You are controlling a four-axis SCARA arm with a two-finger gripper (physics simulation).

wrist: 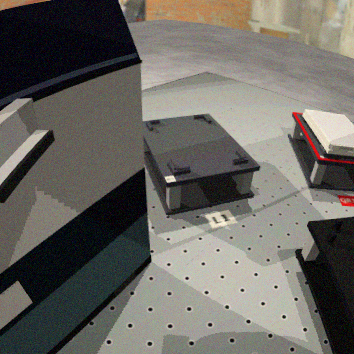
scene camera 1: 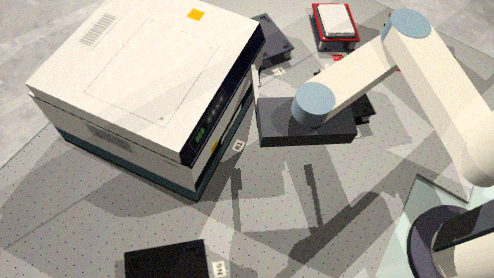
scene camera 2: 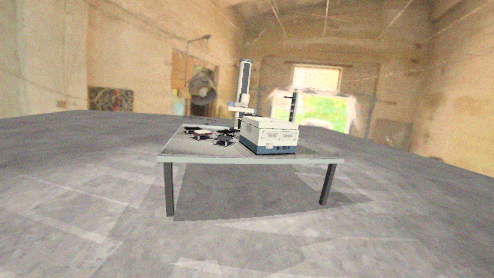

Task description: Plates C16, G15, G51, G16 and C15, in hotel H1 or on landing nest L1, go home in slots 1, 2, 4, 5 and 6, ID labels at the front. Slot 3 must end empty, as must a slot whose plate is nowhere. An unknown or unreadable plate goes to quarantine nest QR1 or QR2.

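Places are measured from the arm's base along level axes (x left, y back, z up), in millimetres.
Where they show: gripper, fingertip midpoint: (wrist: 214, 124) (scene camera 1: 289, 67); arm's base at its link origin: (scene camera 1: 456, 257) (scene camera 2: 238, 130).
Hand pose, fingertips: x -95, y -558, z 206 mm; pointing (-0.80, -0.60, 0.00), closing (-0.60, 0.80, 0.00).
Things, the pixels of their top centre, and the offset from my fingertips. "pt": a spot on its surface instead.
- landing nest L1 at its top centre: (wrist: 191, 136) (scene camera 1: 263, 33) (scene camera 2: 224, 137) dx -185, dy -162, dz -138 mm
- white plate at its top centre: (wrist: 338, 126) (scene camera 1: 336, 17) (scene camera 2: 202, 130) dx -370, dy -8, dz -124 mm
- red-edged quarantine nest at its top centre: (wrist: 336, 133) (scene camera 1: 336, 19) (scene camera 2: 201, 132) dx -377, dy -9, dz -138 mm
- big white machine at its top centre: (scene camera 1: 150, 49) (scene camera 2: 269, 119) dx +172, dy -243, dz +53 mm
- label R1 at a spot on its surface: (scene camera 1: 238, 145) pt dx +140, dy -34, dz -193 mm
- label N6 at a spot on its surface: (scene camera 1: 219, 269) pt dx +417, dy +96, dz -193 mm
My gripper (scene camera 1: 286, 75) is open and empty, level with the landing nest L1 (scene camera 1: 272, 42) (scene camera 2: 223, 141) (wrist: 200, 145) and a little in front of it. One finger shows at the left of the wrist view, beside the white machine; the arm hides much of the other in scene camera 1. Nest L1 is a dark stand with corner stops and bears no plate. A white plate (scene camera 1: 336, 20) (scene camera 2: 202, 132) (wrist: 332, 131) lies on a red-edged quarantine nest (scene camera 1: 355, 37) (wrist: 312, 142); its ID and the nest's number are unreadable. Hotel H1 (scene camera 2: 292, 107) is a dark tower; its slot contents are too small to tell.
The big white machine (scene camera 1: 130, 65) (scene camera 2: 270, 132) (wrist: 90, 135) stands close to the gripper's left, by label R1 (scene camera 1: 238, 145). A black nest (scene camera 1: 364, 107) (wrist: 335, 265) is partly under the arm. Another black nest (scene camera 1: 165, 260) stands by label N6 (scene camera 1: 219, 269).
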